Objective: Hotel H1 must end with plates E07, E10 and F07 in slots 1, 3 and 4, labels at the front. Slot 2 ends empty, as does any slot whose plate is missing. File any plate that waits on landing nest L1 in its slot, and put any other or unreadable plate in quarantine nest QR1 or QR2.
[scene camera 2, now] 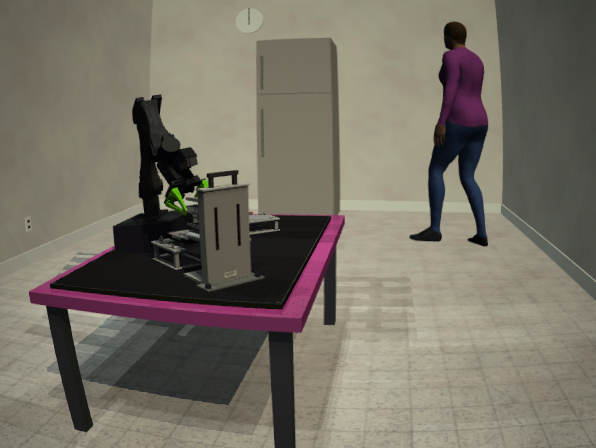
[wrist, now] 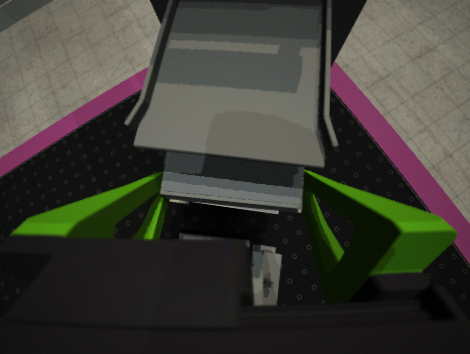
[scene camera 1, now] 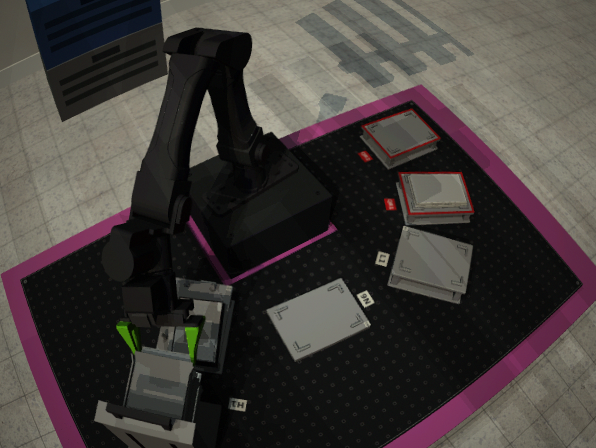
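Where they show: gripper, between the fingertips: (wrist: 234,177); arm's base, origin of its link: (scene camera 2: 153,217) (scene camera 1: 250,184).
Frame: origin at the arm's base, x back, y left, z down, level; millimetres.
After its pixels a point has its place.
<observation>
Hotel H1 (scene camera 1: 157,387) @(x -302, y -402, z -124 mm) (scene camera 2: 225,240) @(x -354, y -470, z -24 mm) (wrist: 225,65) @(x -305, y -396, z -124 mm) stands at the table's front left, seen from its back in scene camera 2. My gripper (scene camera 1: 164,356) @(x -262, y -364, z -85 mm) (scene camera 2: 194,202) @(x -262, y -364, z -85 mm) (wrist: 234,177) @(x -262, y -364, z -85 mm) is at its open front, level with a plate (wrist: 232,187) @(x -254, y -359, z -102 mm) under the top cover. The green fingers touch both side edges of this plate, so the gripper is shut on it. Its label is too small to read, and I cannot tell its slot. Landing nest L1 (scene camera 1: 431,260) @(x -347, y 187, z 43 mm) is bare. One red-rimmed quarantine nest (scene camera 1: 400,132) @(x -48, y 409, z 53 mm) is bare; the nearer one (scene camera 1: 436,214) @(x -270, y 292, z 56 mm) bears a pale plate (scene camera 1: 436,189) @(x -230, y 332, z 39 mm).
A low flat nest marked N6 (scene camera 1: 320,320) @(x -290, y -59, z 81 mm) lies between the hotel and L1. A grey framed stand (scene camera 1: 226,320) @(x -202, y -210, z 33 mm) with a pale piece on it stands close beside the gripper and the hotel. The black arm base (scene camera 1: 265,215) @(x -85, y -27, z -7 mm) is behind them. A person (scene camera 2: 462,90) stands beyond the table.
</observation>
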